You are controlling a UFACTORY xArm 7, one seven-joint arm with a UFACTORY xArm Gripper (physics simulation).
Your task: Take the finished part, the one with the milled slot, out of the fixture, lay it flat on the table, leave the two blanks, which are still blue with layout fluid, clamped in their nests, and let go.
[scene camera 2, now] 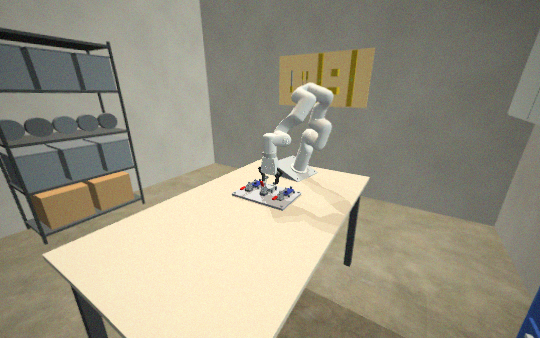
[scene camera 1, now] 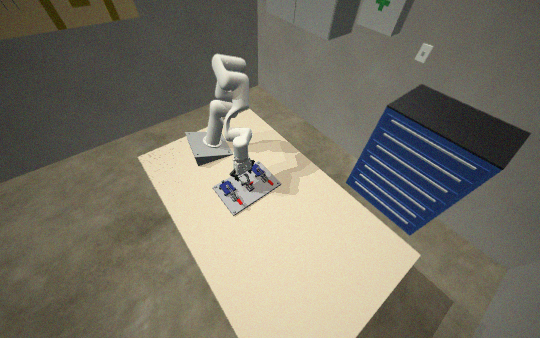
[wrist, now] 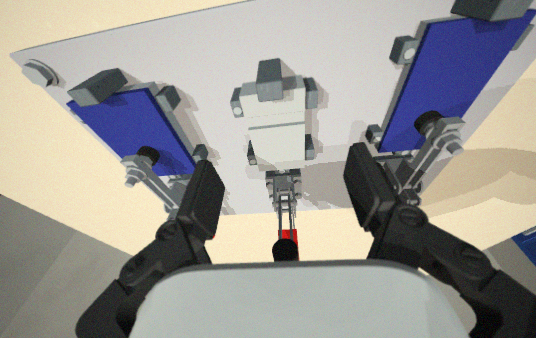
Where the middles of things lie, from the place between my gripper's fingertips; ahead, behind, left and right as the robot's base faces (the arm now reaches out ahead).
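My hand is 4 cm above the finished part (wrist: 277, 129), and the fixture plate (scene camera 1: 261, 189) is 6 cm below my hand and 4 cm ahead of it.
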